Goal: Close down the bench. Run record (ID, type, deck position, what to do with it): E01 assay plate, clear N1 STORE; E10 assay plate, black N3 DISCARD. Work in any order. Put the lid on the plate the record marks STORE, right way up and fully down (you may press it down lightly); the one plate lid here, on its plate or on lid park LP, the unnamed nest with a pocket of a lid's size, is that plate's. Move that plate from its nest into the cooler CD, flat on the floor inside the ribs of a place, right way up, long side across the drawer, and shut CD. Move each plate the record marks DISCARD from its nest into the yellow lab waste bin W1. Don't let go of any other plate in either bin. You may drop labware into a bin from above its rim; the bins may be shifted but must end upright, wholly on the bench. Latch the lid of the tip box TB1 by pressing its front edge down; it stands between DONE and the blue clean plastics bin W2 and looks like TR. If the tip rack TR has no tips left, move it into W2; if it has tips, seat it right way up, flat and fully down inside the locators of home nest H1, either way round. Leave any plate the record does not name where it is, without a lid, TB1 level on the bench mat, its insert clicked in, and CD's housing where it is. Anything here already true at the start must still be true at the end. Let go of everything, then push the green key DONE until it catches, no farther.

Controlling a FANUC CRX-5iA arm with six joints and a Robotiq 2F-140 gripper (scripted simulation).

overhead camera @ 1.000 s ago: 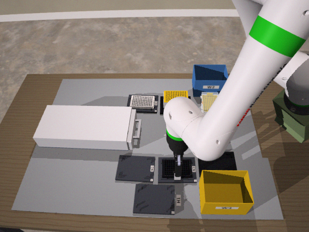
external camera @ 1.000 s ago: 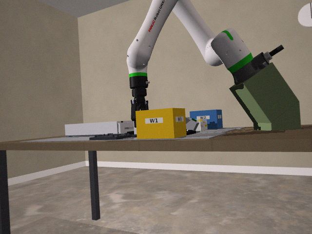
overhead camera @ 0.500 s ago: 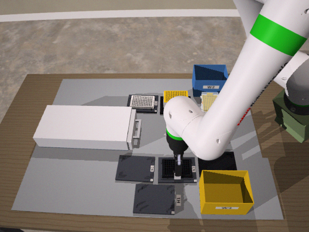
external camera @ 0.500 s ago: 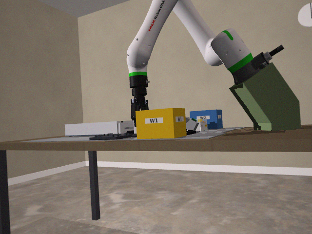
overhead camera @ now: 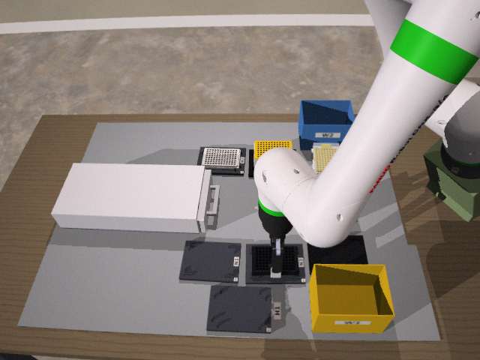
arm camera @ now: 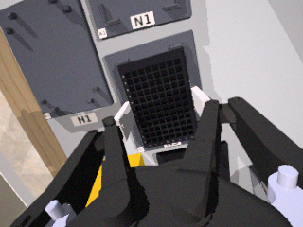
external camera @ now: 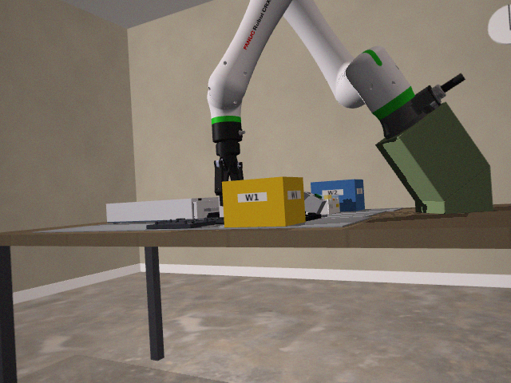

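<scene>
Now: hand 4 cm above the nest N3. Also, from my hand: black plate: 2 cm below; black lid park: 17 cm behind, 6 cm to the right, 4 cm below; home nest H1: 7 cm ahead, 15 cm to the left, 4 cm below.
</scene>
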